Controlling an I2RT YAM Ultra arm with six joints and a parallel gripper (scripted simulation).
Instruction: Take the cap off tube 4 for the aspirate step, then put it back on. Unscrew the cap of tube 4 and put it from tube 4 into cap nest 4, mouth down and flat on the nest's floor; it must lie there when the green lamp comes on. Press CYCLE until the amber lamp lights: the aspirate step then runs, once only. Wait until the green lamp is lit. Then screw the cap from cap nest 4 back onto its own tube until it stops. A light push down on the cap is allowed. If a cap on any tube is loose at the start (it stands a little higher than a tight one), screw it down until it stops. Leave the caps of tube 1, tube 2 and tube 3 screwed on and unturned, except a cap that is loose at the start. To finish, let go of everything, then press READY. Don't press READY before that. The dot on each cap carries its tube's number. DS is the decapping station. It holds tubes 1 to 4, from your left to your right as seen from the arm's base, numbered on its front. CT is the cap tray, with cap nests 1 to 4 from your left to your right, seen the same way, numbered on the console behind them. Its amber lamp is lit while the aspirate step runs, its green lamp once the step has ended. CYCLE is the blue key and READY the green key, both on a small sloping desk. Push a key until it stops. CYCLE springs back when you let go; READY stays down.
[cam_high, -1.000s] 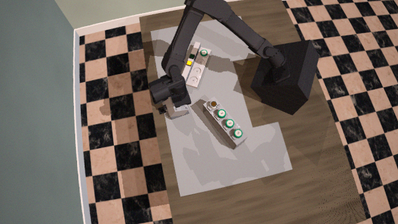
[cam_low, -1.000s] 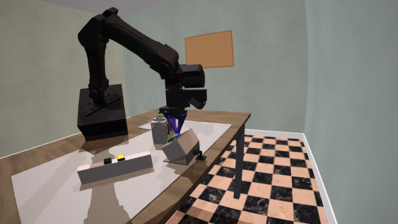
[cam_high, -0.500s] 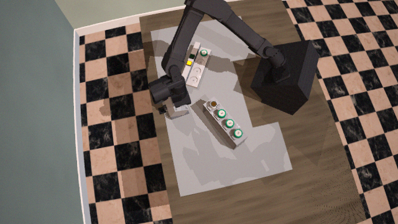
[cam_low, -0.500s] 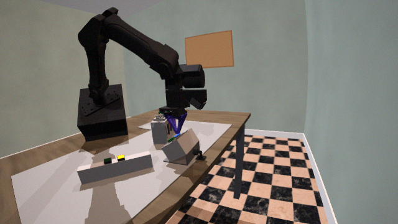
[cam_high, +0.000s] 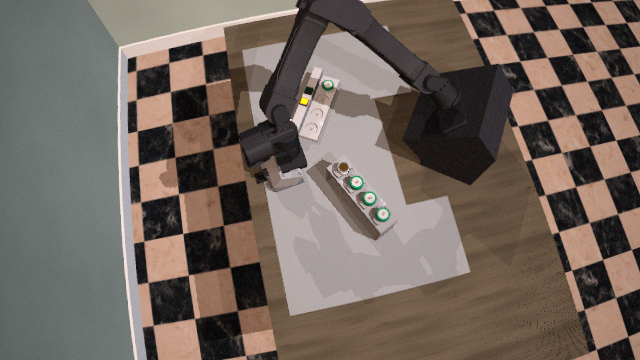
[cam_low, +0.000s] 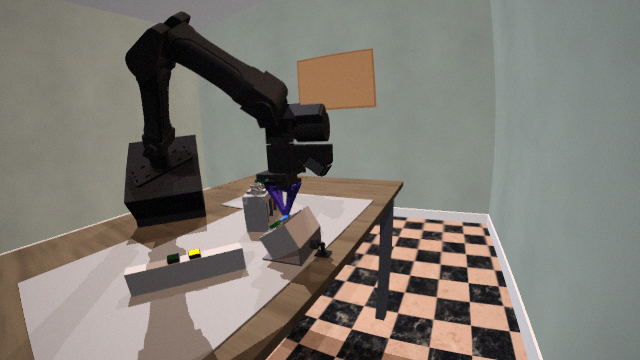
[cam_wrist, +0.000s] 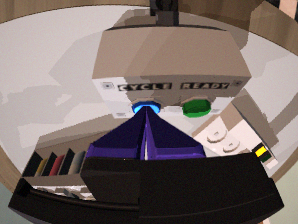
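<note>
Right now the blue cycle key is 20 mm below my hand. The rest, counted from my hand: cap 3: 150 mm behind, 90 mm to the left, 40 mm above; then cap 2: 180 mm behind, 140 mm to the left, 40 mm above; then green ready key: 40 mm to the right, 10 mm below, 10 mm ahead.
</note>
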